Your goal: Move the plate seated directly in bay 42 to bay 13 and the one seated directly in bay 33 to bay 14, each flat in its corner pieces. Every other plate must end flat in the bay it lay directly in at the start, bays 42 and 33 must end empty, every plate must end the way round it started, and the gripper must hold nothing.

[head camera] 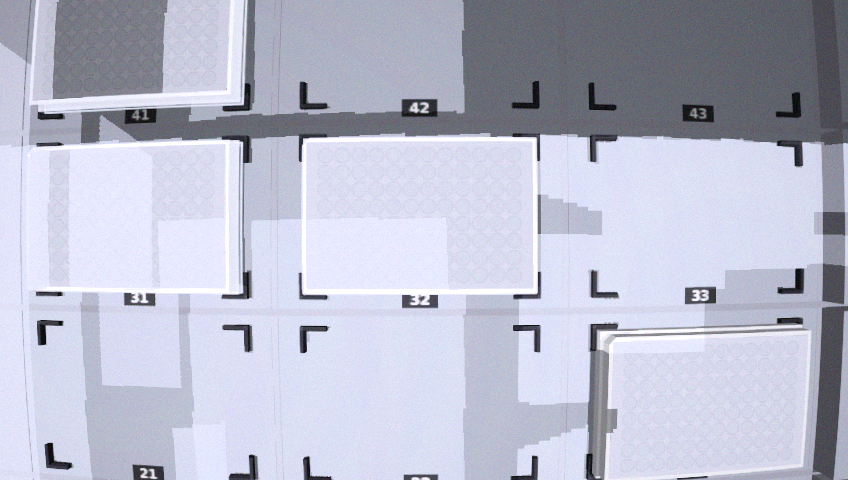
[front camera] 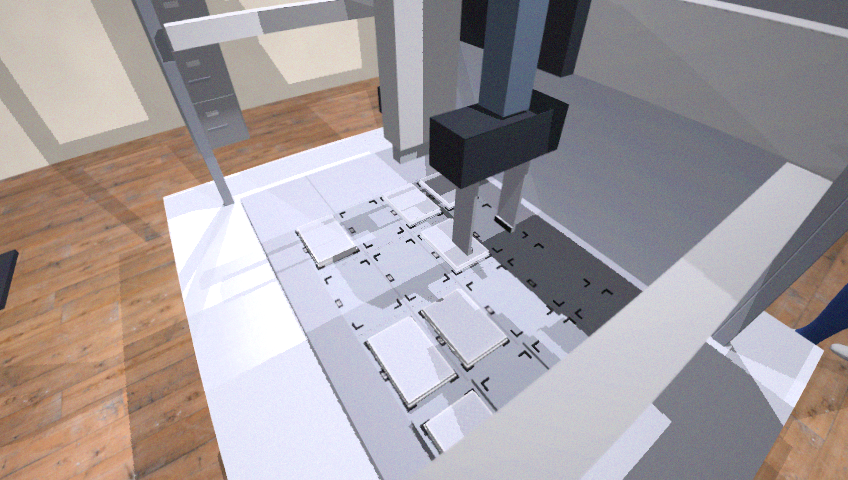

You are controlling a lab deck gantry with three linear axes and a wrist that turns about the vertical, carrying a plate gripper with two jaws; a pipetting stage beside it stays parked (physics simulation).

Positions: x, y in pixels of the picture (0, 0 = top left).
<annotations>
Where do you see a bay 44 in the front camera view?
596, 308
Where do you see a bay 42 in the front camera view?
492, 234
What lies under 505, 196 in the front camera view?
My gripper.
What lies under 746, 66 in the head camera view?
A bay 43.
</annotations>
